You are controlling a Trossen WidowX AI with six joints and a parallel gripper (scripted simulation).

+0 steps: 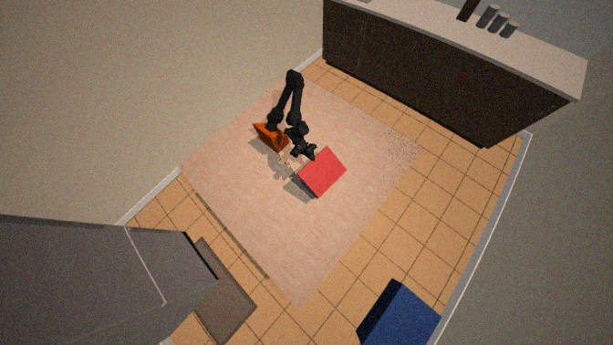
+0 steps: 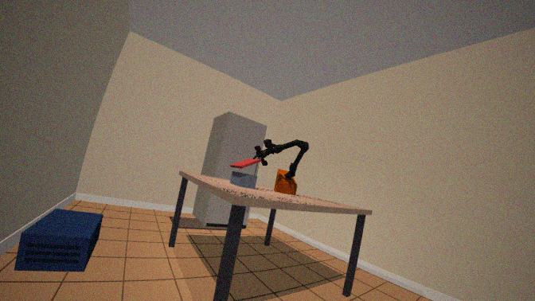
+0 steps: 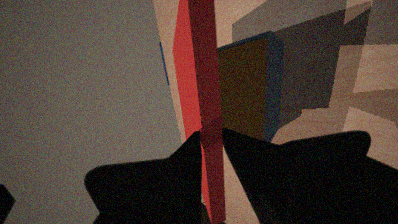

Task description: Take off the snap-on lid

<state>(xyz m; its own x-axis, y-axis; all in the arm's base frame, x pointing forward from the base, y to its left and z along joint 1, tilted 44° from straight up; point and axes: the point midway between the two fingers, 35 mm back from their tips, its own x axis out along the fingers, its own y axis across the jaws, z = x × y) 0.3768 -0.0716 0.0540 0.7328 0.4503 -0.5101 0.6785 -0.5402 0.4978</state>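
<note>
My gripper tip is 70 mm short of the red lid and 40 mm above it. The rest, counted from my gripper tip: storage box: 180 mm below, 50 mm ahead, 10 mm to the right.
</note>
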